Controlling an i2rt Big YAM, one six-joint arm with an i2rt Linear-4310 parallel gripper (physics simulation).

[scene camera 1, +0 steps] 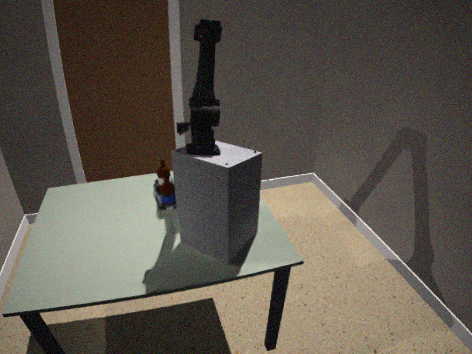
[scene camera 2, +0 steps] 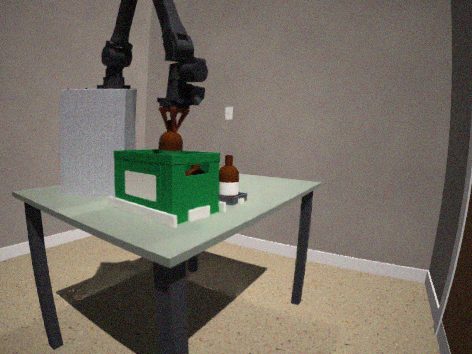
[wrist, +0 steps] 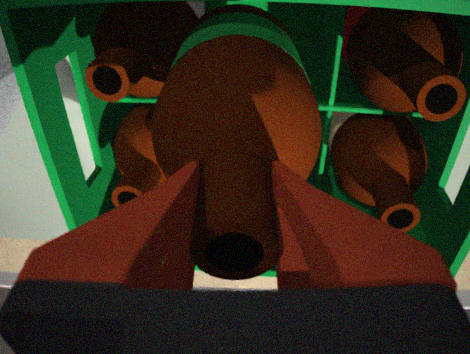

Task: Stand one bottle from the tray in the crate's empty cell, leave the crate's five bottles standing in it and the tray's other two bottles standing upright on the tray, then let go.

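Frame: origin at the arm's base, x left, y back, z up, level; centimetres.
Where they show: gripper, fingertip midpoint: point(scene camera 2: 171, 131) point(wrist: 235, 176); arm's base, origin of the base link: point(scene camera 1: 202, 151) point(scene camera 2: 113, 88).
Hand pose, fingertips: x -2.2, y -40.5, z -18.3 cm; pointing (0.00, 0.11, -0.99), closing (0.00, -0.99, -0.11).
Observation:
Things, the pixels of their top centre, and the offset from my fingertips. "spot": a spot on its surface instead. Level surfaces: height alone.
- brown bottle with a green label, middle of its top: point(wrist: 206, 248) point(scene camera 2: 171, 120) dx +0.0, dy +0.4, dz +3.6 cm
- green crate, middle of its top: point(wrist: 265, 167) point(scene camera 2: 164, 151) dx -3.6, dy -1.0, dz -6.0 cm
- white-label bottle, middle of its top: point(scene camera 2: 229, 155) point(scene camera 1: 162, 160) dx +19.6, dy -7.6, dz -7.5 cm
- blue-label bottle, middle of its top: point(scene camera 1: 166, 177) dx +17.8, dy +10.8, dz -7.5 cm
- dark tray, surface spot: point(scene camera 2: 230, 200) spot: dx +15.3, dy -11.9, dz -22.0 cm
- pale green table, its level: dz -23.5 cm
My gripper point(scene camera 2: 171, 128) point(wrist: 235, 176) is shut on the neck of a brown bottle with a green label point(scene camera 2: 171, 141) point(wrist: 225, 100). The bottle is upright, its lower part inside the green crate point(scene camera 2: 194, 190) point(wrist: 45, 100) and its shoulder above the rim; its base is hidden. In the wrist view other crate bottles stand around it: back left point(wrist: 145, 30), front left point(wrist: 132, 145), back right point(wrist: 400, 55) and front right point(wrist: 377, 155). A fifth is not visible. A white-label bottle point(scene camera 2: 229, 175) point(scene camera 1: 162, 171) and a blue-label bottle point(scene camera 1: 166, 189) stand upright on the dark tray point(scene camera 2: 230, 200).
The grey pedestal point(scene camera 1: 202, 205) point(scene camera 2: 92, 145) carries the arm and hides the crate in scene camera 1. White strips point(scene camera 2: 142, 211) lie along the crate's foot on the pale green table point(scene camera 1: 90, 240) point(scene camera 2: 280, 186). The tray stands beyond the crate in scene camera 2.

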